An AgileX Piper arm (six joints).
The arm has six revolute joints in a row. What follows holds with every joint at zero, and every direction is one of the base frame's. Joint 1 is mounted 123 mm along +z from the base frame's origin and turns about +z. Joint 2 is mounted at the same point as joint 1 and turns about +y. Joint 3 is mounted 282.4 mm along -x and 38.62 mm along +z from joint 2 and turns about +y. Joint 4 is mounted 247.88 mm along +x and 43.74 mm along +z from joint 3 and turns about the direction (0.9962, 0, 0.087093). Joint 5 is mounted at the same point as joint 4 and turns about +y. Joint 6 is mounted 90.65 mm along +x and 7.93 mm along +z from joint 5 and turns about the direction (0.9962, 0, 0.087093). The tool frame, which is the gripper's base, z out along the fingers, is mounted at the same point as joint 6; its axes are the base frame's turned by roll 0, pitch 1.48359 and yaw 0 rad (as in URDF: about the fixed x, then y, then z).
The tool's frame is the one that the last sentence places.
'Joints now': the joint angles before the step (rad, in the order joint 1, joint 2, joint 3, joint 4, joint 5, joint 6). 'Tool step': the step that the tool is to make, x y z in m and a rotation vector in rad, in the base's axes. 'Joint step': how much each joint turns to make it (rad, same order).
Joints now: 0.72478, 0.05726, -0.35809, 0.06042, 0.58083, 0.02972
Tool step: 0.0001, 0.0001, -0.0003, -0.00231, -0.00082, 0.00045
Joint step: -0.00014, 0.00025, 0.00101, 0.00029, -0.00025, -0.00260
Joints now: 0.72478, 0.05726, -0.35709, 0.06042, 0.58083, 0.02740
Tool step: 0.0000, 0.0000, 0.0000, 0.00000, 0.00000, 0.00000
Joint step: 0.00000, 0.00000, 0.00000, 0.00000, 0.00000, 0.00000
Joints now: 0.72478, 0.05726, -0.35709, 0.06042, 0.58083, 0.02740
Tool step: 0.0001, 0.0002, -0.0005, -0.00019, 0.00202, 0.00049
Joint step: -0.00034, 0.00028, 0.00166, 0.00193, -0.00028, -0.00061
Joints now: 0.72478, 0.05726, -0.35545, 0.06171, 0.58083, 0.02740
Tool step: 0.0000, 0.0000, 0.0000, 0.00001, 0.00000, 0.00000
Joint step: 0.00000, 0.00000, 0.00000, 0.00000, -0.00001, 0.00001
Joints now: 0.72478, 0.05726, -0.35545, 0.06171, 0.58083, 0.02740
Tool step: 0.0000, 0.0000, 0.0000, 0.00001, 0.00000, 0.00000
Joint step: 0.00000, 0.00000, 0.00000, 0.00000, -0.00001, 0.00001
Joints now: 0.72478, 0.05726, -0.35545, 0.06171, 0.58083, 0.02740
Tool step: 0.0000, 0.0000, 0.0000, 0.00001, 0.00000, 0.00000
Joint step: 0.00000, 0.00000, 0.00000, 0.00000, -0.00001, 0.00001
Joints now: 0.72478, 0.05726, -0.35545, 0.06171, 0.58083, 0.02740
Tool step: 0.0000, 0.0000, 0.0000, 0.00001, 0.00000, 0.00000
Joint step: 0.00000, 0.00000, 0.00000, 0.00000, -0.00001, 0.00001
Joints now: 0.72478, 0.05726, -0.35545, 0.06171, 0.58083, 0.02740
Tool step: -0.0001, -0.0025, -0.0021, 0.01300, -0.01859, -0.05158
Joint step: -0.04932, -0.02209, 0.01280, -0.00355, -0.01336, 0.00096
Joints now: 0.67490, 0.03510, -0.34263, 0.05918, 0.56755, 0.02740
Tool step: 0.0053, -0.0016, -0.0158, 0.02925, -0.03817, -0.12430
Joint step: -0.11984, -0.04156, 0.07893, 0.00048, -0.08552, -0.00045
